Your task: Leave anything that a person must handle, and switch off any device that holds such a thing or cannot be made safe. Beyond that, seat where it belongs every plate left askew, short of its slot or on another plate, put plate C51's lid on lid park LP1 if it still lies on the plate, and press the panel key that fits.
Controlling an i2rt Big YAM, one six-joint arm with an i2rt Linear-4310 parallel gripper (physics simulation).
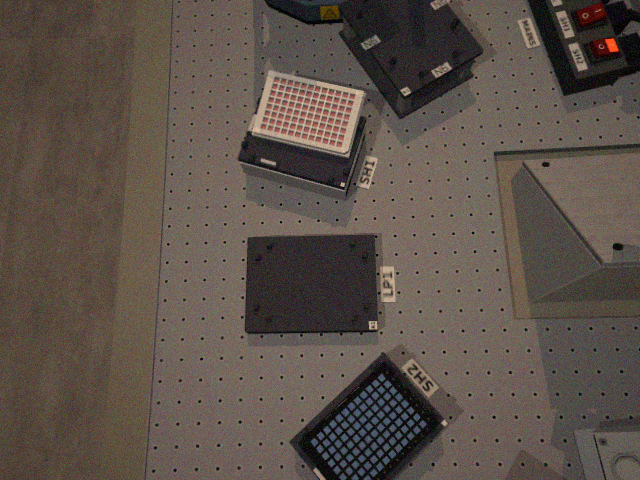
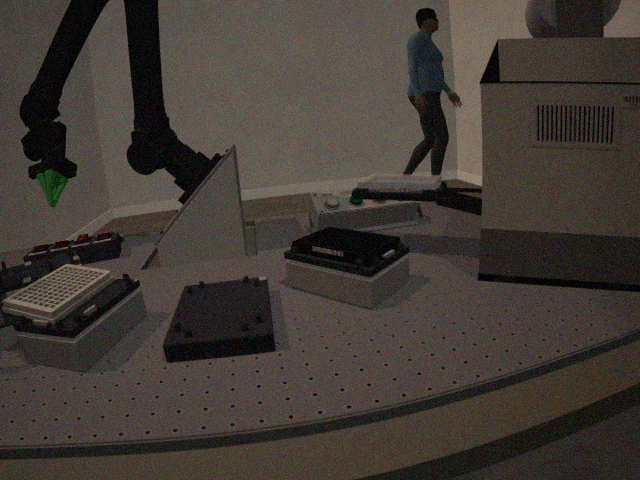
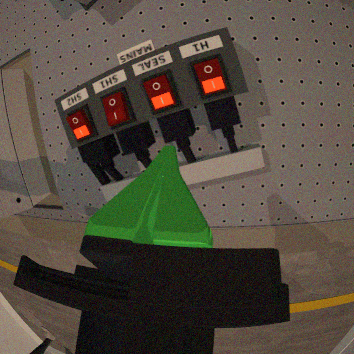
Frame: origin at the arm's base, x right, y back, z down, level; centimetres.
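Seen in the pictures: gripper, fingertip midpoint: [image 2: 52, 206] [image 3: 169, 152]; arm's base, origin of the base link: [image 2: 203, 180].
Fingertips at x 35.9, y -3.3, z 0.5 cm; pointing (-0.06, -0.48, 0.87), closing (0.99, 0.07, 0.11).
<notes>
Pixels of each thing's middle, then the offset from my fingertips to it. "pt": a spot on its surface instead.
- white plate with reddish wells, body centre: [image 1: 308, 113] [image 2: 60, 290] dx -22.4, dy -38.6, dz +5.6 cm
- shaker SH1, surface spot: [image 2: 82, 341] pt dx -28.3, dy -46.4, dz +8.8 cm
- black plate with blue wells, body centre: [image 1: 368, 432] [image 2: 346, 244] dx -60.2, dy -30.7, dz +6.2 cm
- shaker SH2, surface spot: [image 2: 330, 284] pt dx -57.2, dy -34.7, dz +10.1 cm
- Lid park LP1, body centre: [image 2: 222, 311] [image 1: 311, 283] dx -43.2, dy -37.9, dz +10.7 cm
- mains strip, body centre: [image 3: 153, 127] [image 1: 603, 3] [image 2: 77, 245] dx -4.1, dy +0.1, dz +9.7 cm
- SH1's switch, body centre: [image 3: 115, 108] [image 1: 591, 15] dx -7.4, dy -2.4, dz +7.7 cm
- SH2 switch, body centre: [image 3: 79, 124] [image 1: 604, 47] dx -12.2, dy -1.2, dz +7.7 cm
- SEAL switch, body centre: [image 3: 159, 91] dx -2.5, dy -3.7, dz +7.7 cm
- H1 switch, body centre: [image 3: 210, 75] dx +2.3, dy -5.0, dz +7.7 cm
- dark nest labelled N6, body centre: [image 1: 407, 38] [image 2: 36, 282] dx -9.5, dy -25.8, dz +8.6 cm
- key panel, body centre: [image 2: 363, 207] dx -69.4, dy -1.6, dz +8.2 cm
- green key, body centre: [image 2: 355, 200] dx -67.2, dy -4.1, dz +6.0 cm
- large grey device, surface spot: [image 2: 558, 180] pt dx -87.3, dy -40.7, dz -2.5 cm
A white plate with reddish wells [image 1: 310, 112] [image 2: 59, 289] lies askew and tilted on shaker SH1 [image 1: 305, 164] [image 2: 82, 341], off to one side. A black plate with blue wells [image 1: 369, 428] lies on shaker SH2 [image 2: 330, 284]. Lid park LP1 [image 1: 311, 284] [image 2: 222, 317] bears no lid. The mains strip [image 3: 150, 85] [image 1: 571, 67] [image 2: 72, 253] has four rocker switches: SH1's switch [image 3: 116, 108] is unlit; the SH2 switch [image 3: 80, 125], SEAL switch [image 3: 159, 92] and H1 switch [image 3: 210, 76] glow orange. My gripper [image 3: 169, 152] [image 2: 52, 205] is shut and empty, above the strip's cable side.
A dark nest labelled N6 [image 1: 413, 51] stands beside SH1. A key panel [image 2: 367, 214] with a green key [image 2: 355, 200] stands behind SH2. A slanted grey bracket [image 2: 206, 222] stands mid-bench, and a large grey device [image 2: 558, 180] at right. A person [image 2: 428, 87] is in the background.
</notes>
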